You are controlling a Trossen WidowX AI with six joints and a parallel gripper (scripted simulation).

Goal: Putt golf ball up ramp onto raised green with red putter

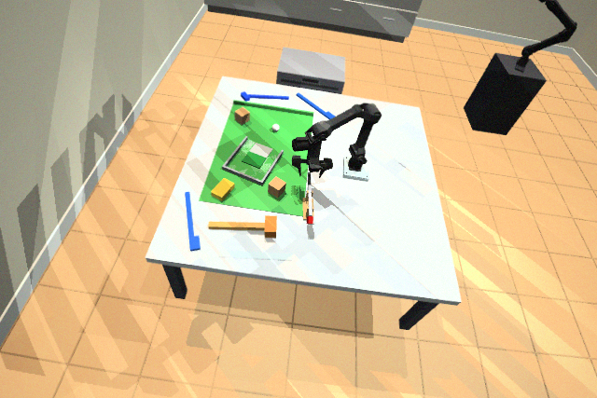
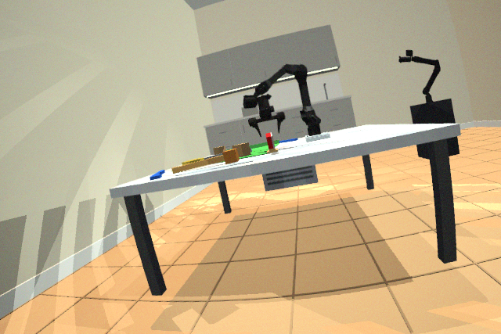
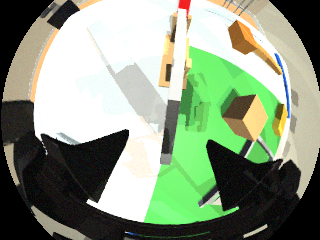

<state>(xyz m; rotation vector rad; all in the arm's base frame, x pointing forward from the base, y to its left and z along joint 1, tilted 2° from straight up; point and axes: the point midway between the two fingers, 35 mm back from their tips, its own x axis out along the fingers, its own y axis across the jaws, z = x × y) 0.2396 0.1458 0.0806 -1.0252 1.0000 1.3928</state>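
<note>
The putter is 1 cm behind my gripper tip, 12 cm to the left of it and 2 cm below it. From my gripper tip the other things lie so: yellow block: 40 cm ahead, 9 cm to the left, 6 cm below; white golf ball: 20 cm ahead, 38 cm to the right, 5 cm below.
</note>
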